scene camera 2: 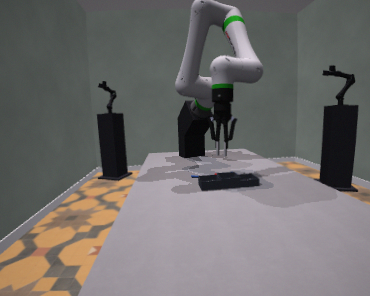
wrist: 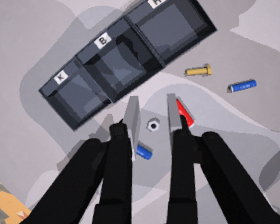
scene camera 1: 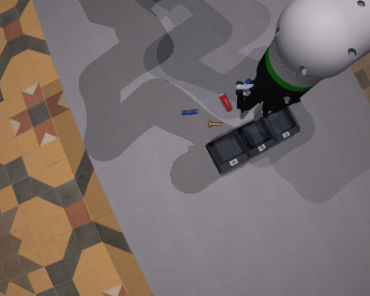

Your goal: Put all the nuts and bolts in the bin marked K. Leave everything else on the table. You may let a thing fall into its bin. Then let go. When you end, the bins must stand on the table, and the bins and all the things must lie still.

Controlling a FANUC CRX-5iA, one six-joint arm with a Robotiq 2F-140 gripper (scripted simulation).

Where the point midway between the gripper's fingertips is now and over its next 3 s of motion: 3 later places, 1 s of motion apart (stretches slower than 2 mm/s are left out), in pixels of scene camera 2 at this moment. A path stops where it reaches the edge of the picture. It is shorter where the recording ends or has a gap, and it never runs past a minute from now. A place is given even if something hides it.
The gripper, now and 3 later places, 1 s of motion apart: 221, 155; 207, 166; 207, 180; 208, 167
